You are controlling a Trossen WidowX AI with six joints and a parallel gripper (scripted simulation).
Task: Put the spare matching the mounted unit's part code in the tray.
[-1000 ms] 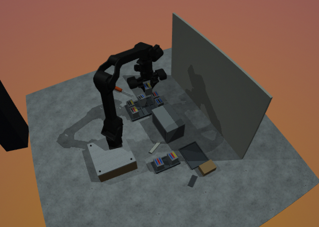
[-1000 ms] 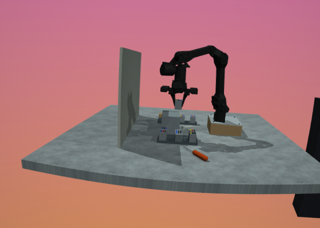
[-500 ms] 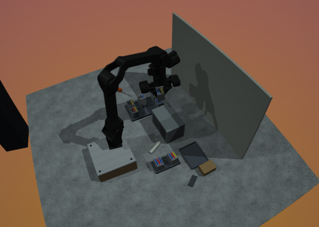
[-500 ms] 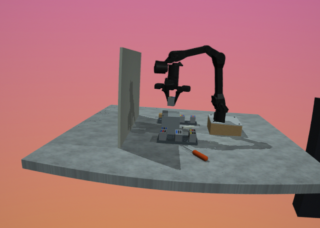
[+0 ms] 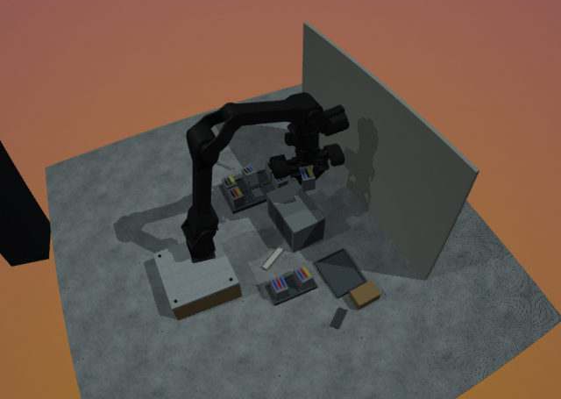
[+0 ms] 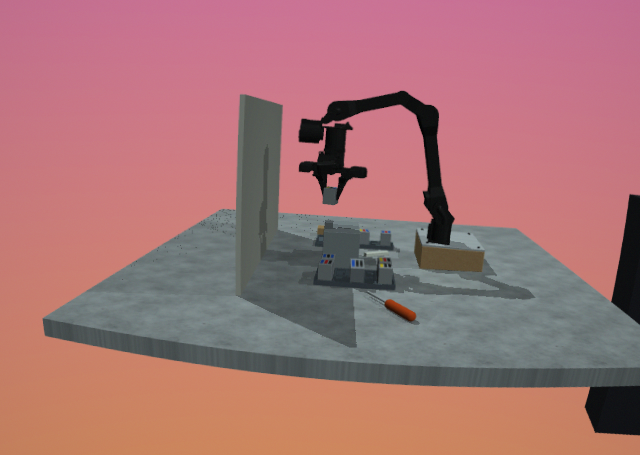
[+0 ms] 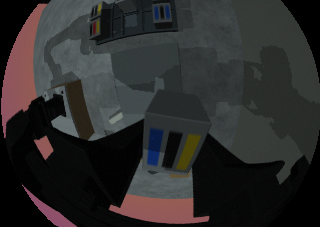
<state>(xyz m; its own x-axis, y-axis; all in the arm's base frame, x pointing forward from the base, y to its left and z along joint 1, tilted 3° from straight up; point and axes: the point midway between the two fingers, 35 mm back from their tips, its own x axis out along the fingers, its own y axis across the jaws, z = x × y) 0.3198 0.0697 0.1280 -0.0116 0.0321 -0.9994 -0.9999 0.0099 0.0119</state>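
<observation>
Now: the dark tray 200 mm to the right of my gripper tip, 170 mm below it and 40 mm ahead of it. From my gripper tip the other things lie so: tall wall panel: 190 mm ahead, 50 mm above, 40 mm to the left; grey spare: 20 mm above; mounted unit: 120 mm below, 40 mm behind.
</observation>
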